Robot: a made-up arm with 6 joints.
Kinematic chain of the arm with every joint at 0, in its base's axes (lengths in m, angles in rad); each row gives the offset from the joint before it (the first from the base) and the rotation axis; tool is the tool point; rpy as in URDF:
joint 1: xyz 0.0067 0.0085 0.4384 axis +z
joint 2: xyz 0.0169 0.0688 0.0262 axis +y
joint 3: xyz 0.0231 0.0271 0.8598 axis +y
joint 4: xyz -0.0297 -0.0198 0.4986 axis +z
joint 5: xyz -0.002 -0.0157 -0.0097 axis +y
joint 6: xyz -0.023 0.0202 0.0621 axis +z
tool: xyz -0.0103 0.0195 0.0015 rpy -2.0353 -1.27 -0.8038
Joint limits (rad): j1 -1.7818..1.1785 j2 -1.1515..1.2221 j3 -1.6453..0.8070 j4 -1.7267..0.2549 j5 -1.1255..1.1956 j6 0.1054..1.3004
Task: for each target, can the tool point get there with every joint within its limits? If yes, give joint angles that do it. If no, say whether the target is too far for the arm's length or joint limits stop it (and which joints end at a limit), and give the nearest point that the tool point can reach.
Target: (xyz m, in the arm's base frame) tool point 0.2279 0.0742 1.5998
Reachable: yes | joints -0.4269 0.5368 -1.0872 -1.0962 -0.8094 0.2031
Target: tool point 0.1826 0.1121 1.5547
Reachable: yes | joints -0.2508 0.5611 -1.1792 -1.0096 -0.7123 1.1082
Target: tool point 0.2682 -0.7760 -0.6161
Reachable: no: joint limits stop it (at a limit: joint 1, joint 2, joint 3, joint 4, joint 6) | nearest point -0.3830 -0.7697 0.2931 | short by 1.118 m
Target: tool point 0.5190 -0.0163 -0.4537
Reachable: no: joint limits stop it (at a limit: joint 1, joint 2, joint 3) | nearest point 0.2851 0.8110 0.3129 | short by 1.152 m
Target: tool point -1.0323 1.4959 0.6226
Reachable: no: too far | nearest point -0.7481 1.0891 0.7230 | short by 0.506 m
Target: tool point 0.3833 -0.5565 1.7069
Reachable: yes | joints -1.0973 0.3178 0.4362 -0.8739 0.6344 1.2103
